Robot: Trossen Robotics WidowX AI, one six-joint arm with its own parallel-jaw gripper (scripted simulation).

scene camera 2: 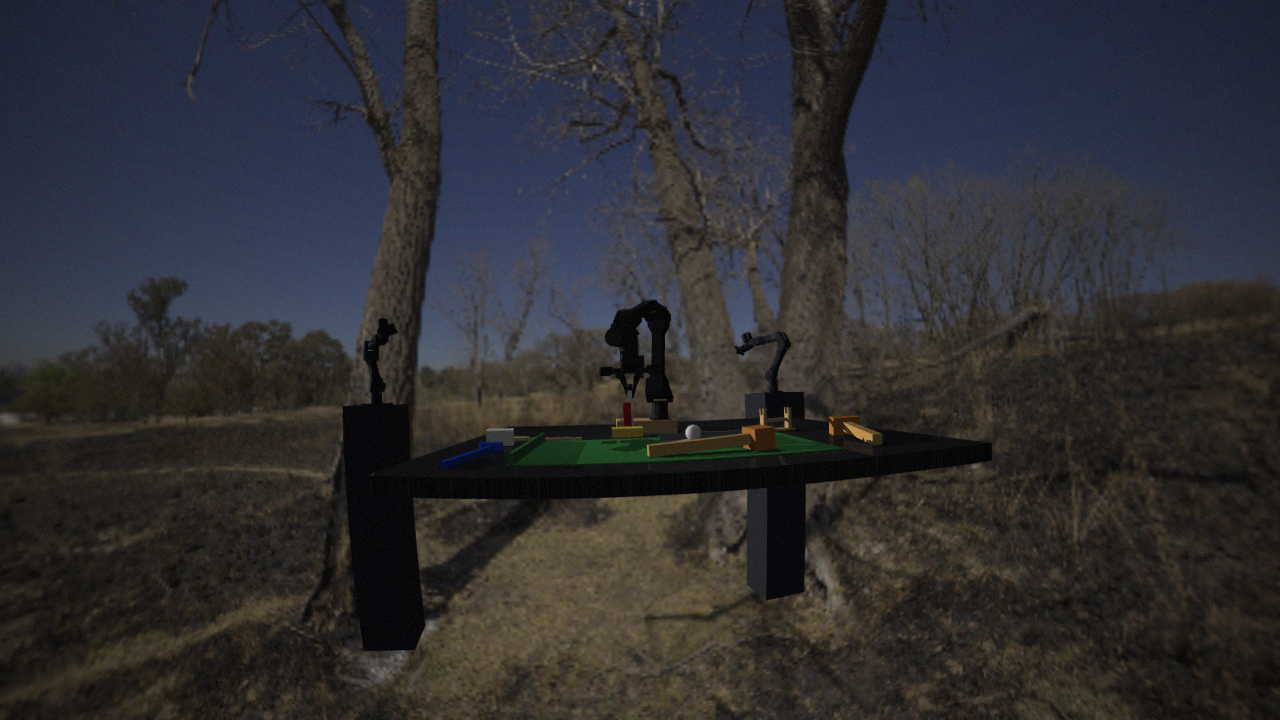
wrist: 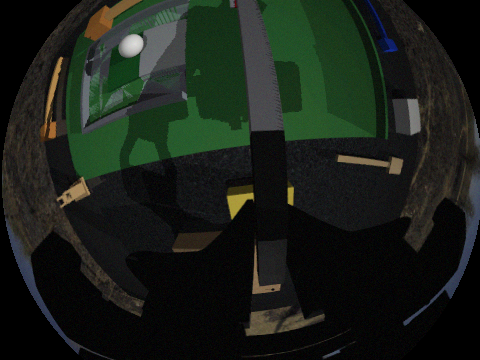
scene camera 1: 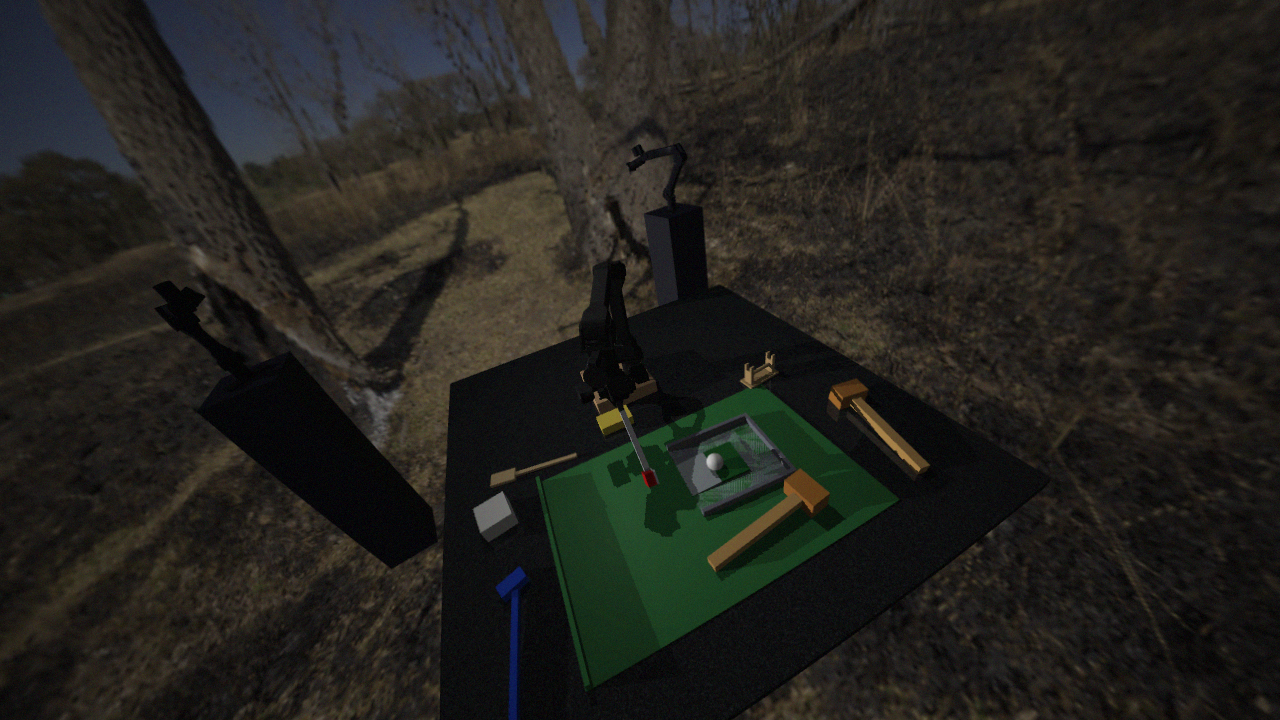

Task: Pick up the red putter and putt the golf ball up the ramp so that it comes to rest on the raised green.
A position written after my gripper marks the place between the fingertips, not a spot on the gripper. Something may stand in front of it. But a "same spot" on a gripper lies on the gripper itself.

Scene:
My gripper shows in scene camera 2, in the wrist view (261, 204) and in scene camera 1. One and the same spot on a green mat: (scene camera 2: 630, 450) is (scene camera 1: 670, 527). The same spot on my gripper: (scene camera 2: 619, 374) is (scene camera 1: 603, 393).

